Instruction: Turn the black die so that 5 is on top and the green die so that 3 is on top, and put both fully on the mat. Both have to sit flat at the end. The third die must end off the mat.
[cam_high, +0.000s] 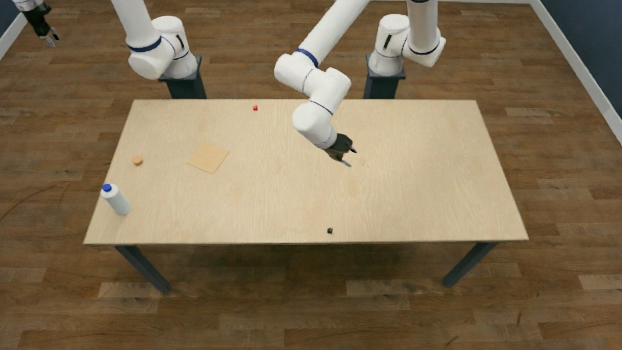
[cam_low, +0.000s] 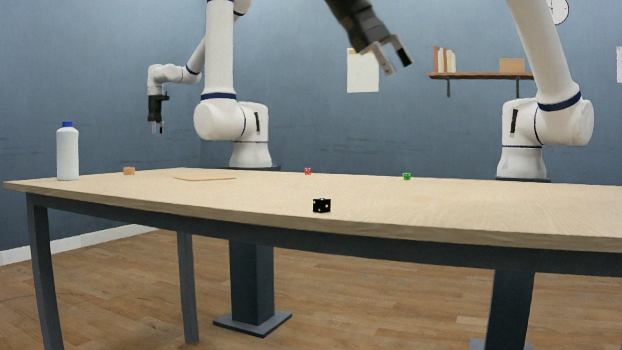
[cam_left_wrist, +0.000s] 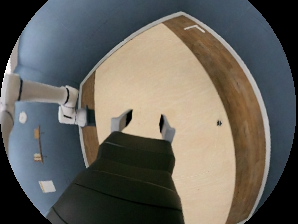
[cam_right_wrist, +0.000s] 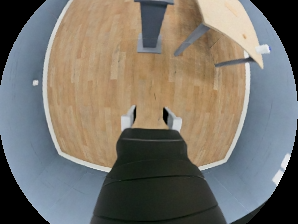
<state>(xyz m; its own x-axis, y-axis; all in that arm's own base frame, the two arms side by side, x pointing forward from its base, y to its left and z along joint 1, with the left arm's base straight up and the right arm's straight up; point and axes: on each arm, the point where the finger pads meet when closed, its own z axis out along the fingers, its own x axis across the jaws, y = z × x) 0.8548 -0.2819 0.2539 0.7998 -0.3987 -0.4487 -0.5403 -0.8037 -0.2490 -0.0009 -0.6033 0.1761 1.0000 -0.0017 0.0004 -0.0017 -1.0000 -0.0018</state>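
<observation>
Right now the red die is 50 cm behind my left hand, 39 cm to the right of it and 24 cm below it. Round my left hand: black die 24 cm below, 18 cm ahead, 7 cm to the right; then green die 46 cm behind, 24 cm below, 6 cm to the right; then tan mat 59 cm to the right, 25 cm below, 21 cm behind.
</observation>
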